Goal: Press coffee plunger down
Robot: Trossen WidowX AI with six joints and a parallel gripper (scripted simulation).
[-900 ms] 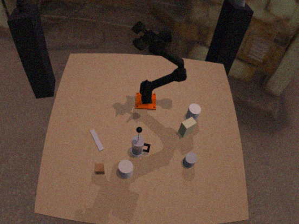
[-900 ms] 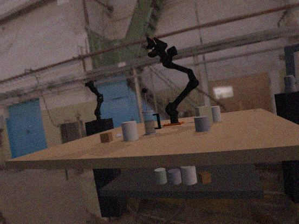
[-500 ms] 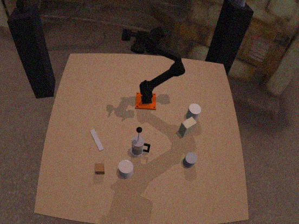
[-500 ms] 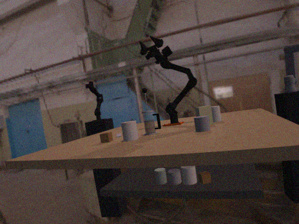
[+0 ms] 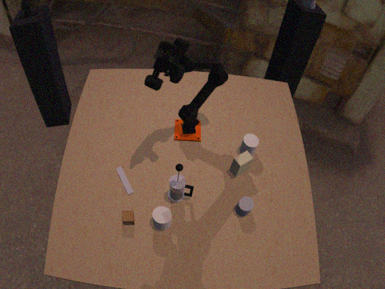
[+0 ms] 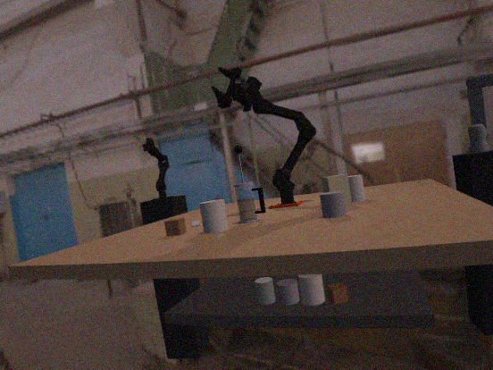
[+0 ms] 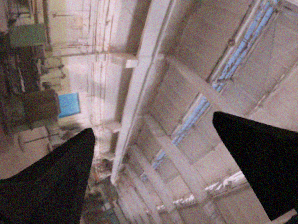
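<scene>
Now: the coffee press 450 mm below my gripper tip, 200 mm ahead of it and 110 mm to the left of it. Round my gripper tip: pale block: 520 mm below, 410 mm to the left, 110 mm ahead.
</scene>
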